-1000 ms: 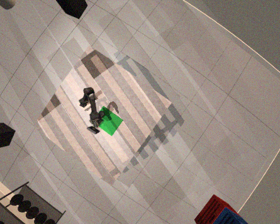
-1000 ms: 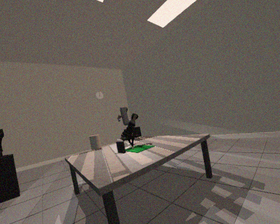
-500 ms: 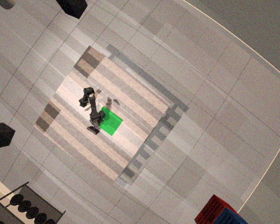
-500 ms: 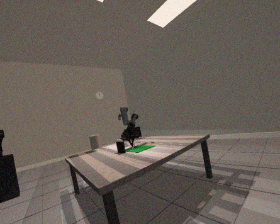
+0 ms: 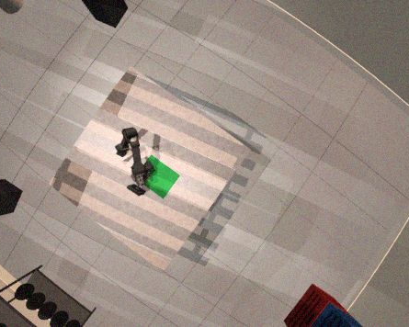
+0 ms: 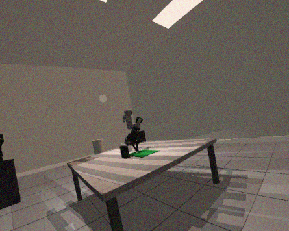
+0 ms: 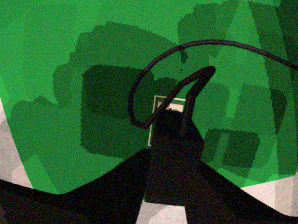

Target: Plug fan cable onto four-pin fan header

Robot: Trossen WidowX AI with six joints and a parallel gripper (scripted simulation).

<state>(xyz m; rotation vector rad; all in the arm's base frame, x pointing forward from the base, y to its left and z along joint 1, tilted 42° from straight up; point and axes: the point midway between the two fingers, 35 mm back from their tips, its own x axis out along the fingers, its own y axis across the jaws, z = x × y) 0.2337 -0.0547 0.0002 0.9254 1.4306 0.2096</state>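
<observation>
Now: gripper tip 40 mm above the cream four-pin fan header and 10 mm short of it. The rest, counted from my gripper tip: green board: 100 mm ahead, 50 mm below; black fan plug: 10 mm ahead, 10 mm above; black fan: 160 mm to the right, 20 mm above, 10 mm ahead.
</observation>
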